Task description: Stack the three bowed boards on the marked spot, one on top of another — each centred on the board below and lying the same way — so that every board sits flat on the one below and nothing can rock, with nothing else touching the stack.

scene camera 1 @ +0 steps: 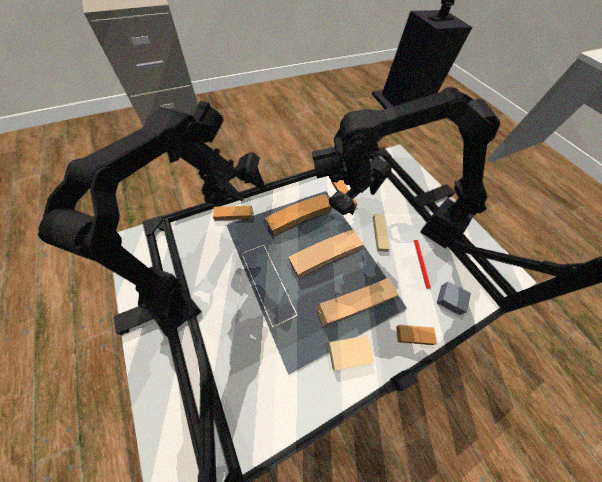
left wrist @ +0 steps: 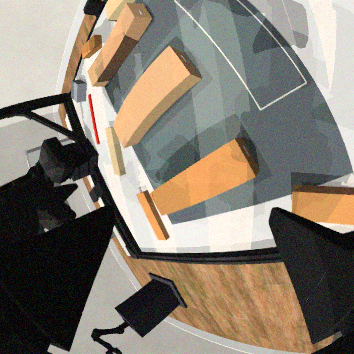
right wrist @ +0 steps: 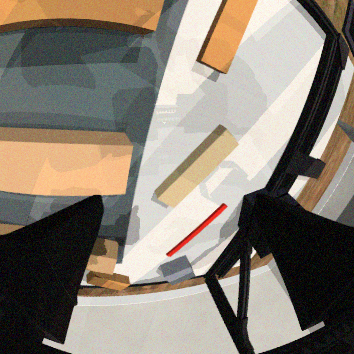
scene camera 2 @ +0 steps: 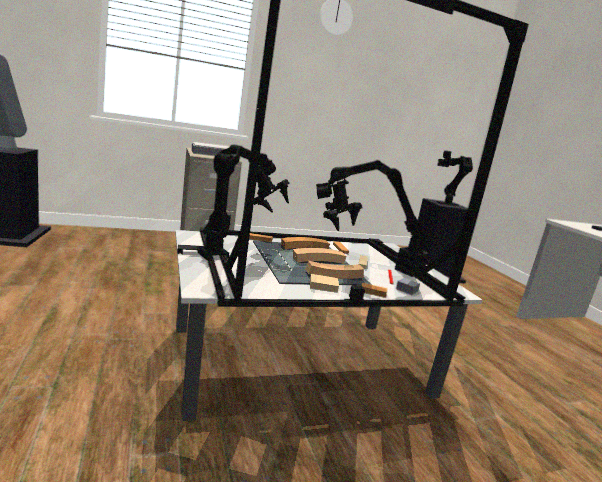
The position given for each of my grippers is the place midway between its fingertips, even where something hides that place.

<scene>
My left gripper [scene camera 1: 253, 195] is open and holds nothing. My right gripper [scene camera 1: 362, 204] is open and holds nothing. The table carries a grey block [scene camera 1: 452, 297].
My left gripper is seen too in the left wrist view [left wrist: 194, 215]. My right gripper shows as well in the left wrist view [left wrist: 81, 171] and in the right wrist view [right wrist: 180, 202].
</scene>
